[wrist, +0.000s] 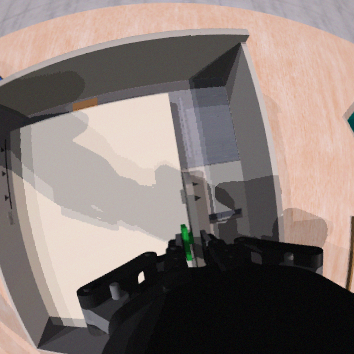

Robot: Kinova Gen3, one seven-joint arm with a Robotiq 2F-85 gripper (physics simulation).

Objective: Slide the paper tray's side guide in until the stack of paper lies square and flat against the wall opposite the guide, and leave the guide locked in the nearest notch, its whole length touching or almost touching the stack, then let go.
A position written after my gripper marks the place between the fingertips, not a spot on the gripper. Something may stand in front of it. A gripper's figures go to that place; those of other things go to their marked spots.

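Scene:
My gripper (190,240) is 0.17 m from the lens; a cream stack of paper (94,188) is 0.20 m from the lens.

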